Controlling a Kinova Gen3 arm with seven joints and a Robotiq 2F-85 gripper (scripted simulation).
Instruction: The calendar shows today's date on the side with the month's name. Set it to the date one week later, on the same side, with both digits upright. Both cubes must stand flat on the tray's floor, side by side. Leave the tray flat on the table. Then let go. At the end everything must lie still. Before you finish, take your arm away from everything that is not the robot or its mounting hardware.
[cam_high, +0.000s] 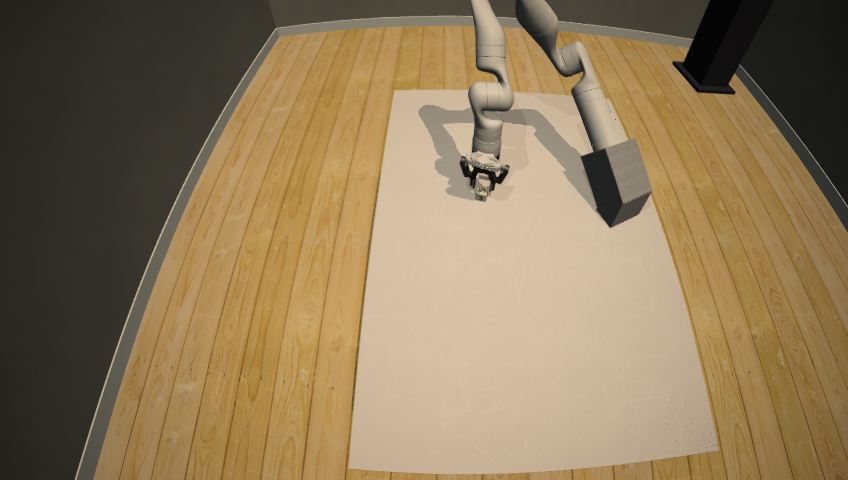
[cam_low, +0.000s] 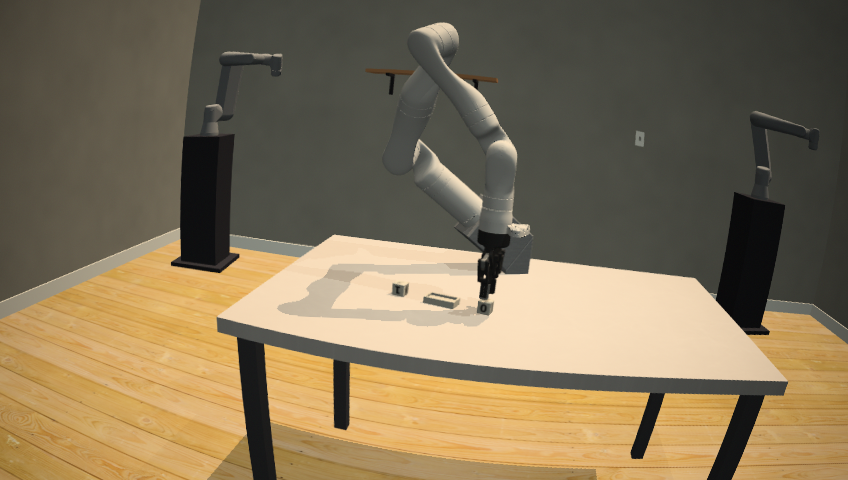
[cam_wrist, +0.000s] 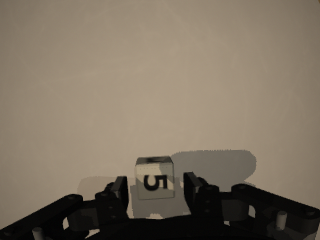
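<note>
My gripper is now 10 cm to the left of the white calendar tray, 5 cm above it and 4 cm past it. The rest, counted from my hand: white digit cube: 21 cm to the right, 8 cm behind, 4 cm below.
</note>
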